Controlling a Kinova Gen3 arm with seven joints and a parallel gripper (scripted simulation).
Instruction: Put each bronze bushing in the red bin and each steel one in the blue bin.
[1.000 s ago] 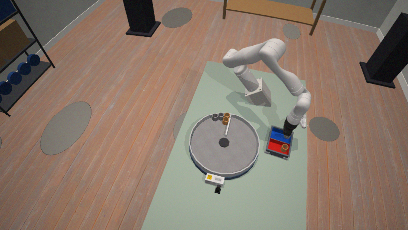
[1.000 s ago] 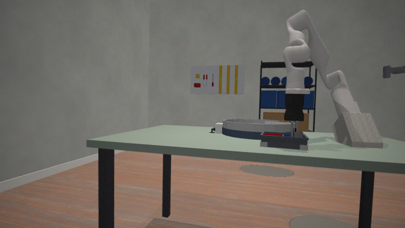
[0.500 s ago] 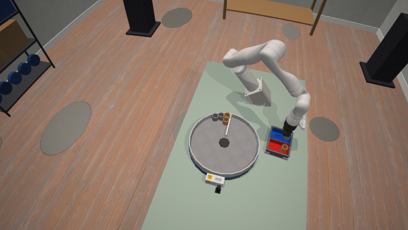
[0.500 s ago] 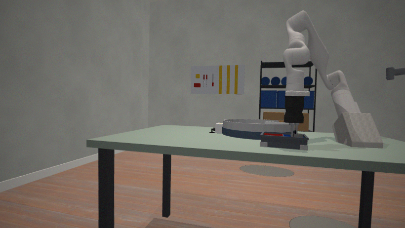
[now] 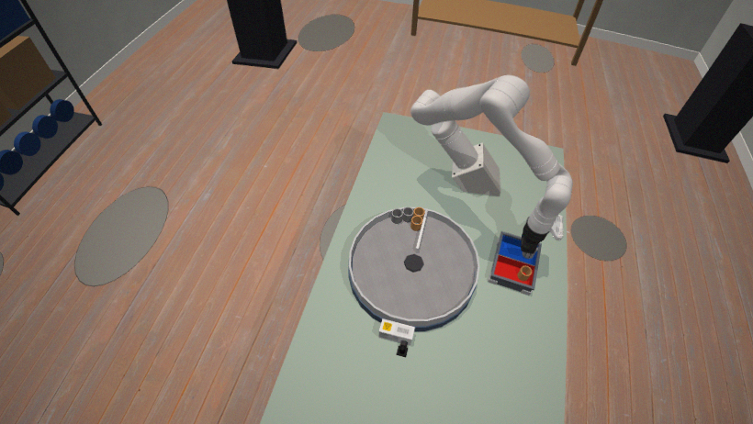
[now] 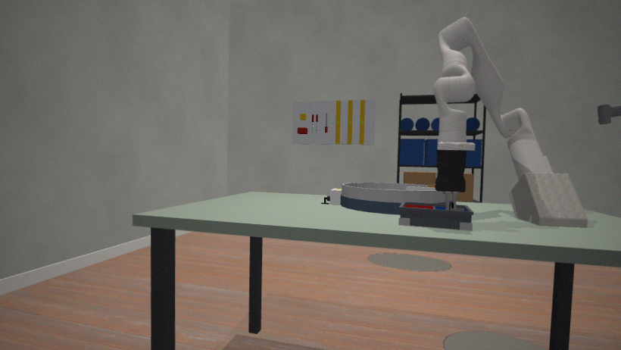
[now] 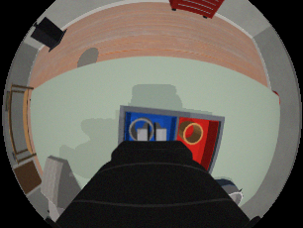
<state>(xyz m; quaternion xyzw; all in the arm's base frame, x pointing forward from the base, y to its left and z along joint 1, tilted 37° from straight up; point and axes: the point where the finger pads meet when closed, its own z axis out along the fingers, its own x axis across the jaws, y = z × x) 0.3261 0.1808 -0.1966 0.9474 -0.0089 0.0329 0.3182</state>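
My gripper is now 40 mm short of the two-part bin, 50 mm to the left of it and 30 mm above it. Also, from my hand: grey turntable (130 mm ahead, 390 mm to the right).
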